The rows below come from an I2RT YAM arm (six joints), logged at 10 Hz.
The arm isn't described. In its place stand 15 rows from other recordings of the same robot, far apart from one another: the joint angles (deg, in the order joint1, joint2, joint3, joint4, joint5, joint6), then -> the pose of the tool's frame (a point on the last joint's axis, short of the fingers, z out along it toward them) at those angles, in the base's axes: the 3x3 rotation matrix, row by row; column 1 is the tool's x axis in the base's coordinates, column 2 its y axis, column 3 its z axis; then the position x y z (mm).
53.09 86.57 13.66 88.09 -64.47 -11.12 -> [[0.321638 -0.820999 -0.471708], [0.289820 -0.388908 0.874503], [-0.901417 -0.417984 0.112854]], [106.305 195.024 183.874]
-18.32 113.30 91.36 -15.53 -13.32 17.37 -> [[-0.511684 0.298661 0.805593], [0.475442 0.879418 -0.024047], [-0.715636 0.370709 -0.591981]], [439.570 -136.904 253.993]
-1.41 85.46 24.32 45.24 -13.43 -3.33 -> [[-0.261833 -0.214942 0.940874], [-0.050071 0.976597 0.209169], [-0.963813 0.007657 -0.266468]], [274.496 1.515 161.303]
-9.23 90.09 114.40 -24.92 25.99 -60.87 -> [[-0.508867 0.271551 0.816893], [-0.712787 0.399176 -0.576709], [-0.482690 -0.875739 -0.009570]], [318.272 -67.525 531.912]
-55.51 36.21 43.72 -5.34 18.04 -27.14 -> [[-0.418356 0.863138 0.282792], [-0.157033 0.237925 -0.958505], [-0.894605 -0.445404 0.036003]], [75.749 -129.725 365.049]
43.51 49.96 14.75 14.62 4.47 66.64 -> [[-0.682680 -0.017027 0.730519], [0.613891 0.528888 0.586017], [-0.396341 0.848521 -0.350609]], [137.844 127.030 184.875]
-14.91 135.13 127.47 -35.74 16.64 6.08 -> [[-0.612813 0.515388 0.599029], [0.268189 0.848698 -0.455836], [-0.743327 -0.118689 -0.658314]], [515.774 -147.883 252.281]
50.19 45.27 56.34 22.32 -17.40 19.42 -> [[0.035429 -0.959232 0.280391], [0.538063 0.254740 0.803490], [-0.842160 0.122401 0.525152]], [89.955 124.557 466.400]
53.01 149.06 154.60 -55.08 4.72 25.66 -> [[-0.743436 -0.490331 0.454839], [-0.269666 0.842108 0.467049], [-0.612032 0.224567 -0.758279]], [336.594 441.970 249.308]
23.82 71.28 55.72 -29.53 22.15 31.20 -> [[-0.621810 0.223957 0.750463], [0.249961 0.964876 -0.080832], [-0.742207 0.137325 -0.655950]], [245.934 93.900 279.857]
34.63 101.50 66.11 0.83 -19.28 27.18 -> [[-0.762454 -0.462995 0.451995], [-0.002570 0.700717 0.713435], [-0.647037 0.542800 -0.535454]], [318.939 234.554 218.187]
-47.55 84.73 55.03 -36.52 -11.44 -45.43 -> [[-0.910204 0.029645 0.413099], [-0.039457 0.986691 -0.157746], [-0.412277 -0.159881 -0.896920]], [195.681 -203.462 207.469]
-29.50 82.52 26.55 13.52 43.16 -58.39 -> [[-0.987922 -0.081771 0.131619], [-0.154818 0.485542 -0.860396], [0.006449 -0.870381 -0.492337]], [202.315 -142.443 138.318]
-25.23 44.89 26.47 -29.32 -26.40 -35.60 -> [[-0.609165 -0.299225 0.734427], [-0.289360 0.946104 0.145460], [-0.738369 -0.123904 -0.662917]], [147.486 -51.997 200.963]
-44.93 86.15 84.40 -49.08 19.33 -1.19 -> [[-0.565668 0.802873 0.188190], [0.536606 0.531663 -0.655277], [-0.626158 -0.269685 -0.731571]], [216.068 -232.186 345.982]
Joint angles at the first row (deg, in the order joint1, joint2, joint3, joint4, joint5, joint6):
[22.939 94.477 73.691 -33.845 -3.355 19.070]
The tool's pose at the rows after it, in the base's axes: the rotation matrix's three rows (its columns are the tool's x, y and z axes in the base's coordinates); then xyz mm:
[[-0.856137 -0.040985 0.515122], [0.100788 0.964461 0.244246], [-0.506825 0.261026 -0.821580]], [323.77 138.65 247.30]
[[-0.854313 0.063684 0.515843], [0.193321 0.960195 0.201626], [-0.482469 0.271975 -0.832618]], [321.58 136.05 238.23]
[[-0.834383 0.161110 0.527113], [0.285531 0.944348 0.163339], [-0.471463 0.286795 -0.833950]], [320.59 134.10 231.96]
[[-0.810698 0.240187 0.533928], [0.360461 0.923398 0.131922], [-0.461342 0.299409 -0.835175]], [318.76 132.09 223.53]
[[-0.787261 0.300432 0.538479], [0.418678 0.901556 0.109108], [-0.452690 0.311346 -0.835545]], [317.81 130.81 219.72]
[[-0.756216 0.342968 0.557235], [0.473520 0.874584 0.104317], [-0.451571 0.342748 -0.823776]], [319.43 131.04 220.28]
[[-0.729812 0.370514 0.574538], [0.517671 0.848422 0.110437], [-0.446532 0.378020 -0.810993]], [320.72 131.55 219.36]
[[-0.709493 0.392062 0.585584], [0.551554 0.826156 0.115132], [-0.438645 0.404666 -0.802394]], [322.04 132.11 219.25]
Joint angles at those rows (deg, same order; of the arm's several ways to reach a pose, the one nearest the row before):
[23.049 94.478 71.746 -32.533 -1.322 25.344]
[23.026 94.499 69.954 -31.835 0.929 30.807]
[23.027 94.499 68.555 -30.699 3.202 36.163]
[23.025 94.499 66.653 -29.124 5.016 40.642]
[23.026 94.498 65.800 -28.513 6.327 44.227]
[23.025 94.499 65.648 -27.246 7.005 47.483]
[23.026 94.499 65.102 -25.410 7.071 50.151]
[23.026 94.586 64.947 -24.315 7.071 52.293]

